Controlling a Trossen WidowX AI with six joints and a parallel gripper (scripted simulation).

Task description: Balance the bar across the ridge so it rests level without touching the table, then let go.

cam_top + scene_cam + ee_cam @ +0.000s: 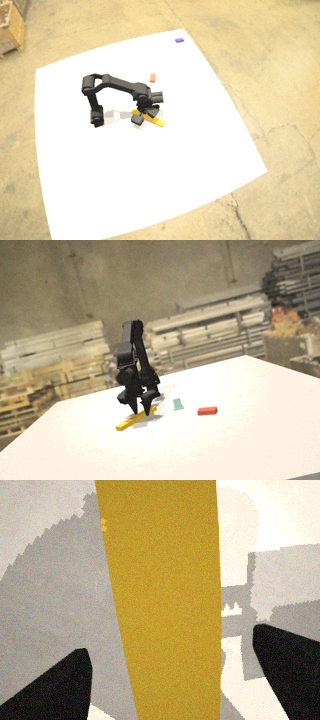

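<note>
My gripper tip is now 2 cm short of the yellow bar and 2 cm to the left of it. From my gripper tip the other things lie so: red block (14 cm ahead, 25 cm to the left).
</note>
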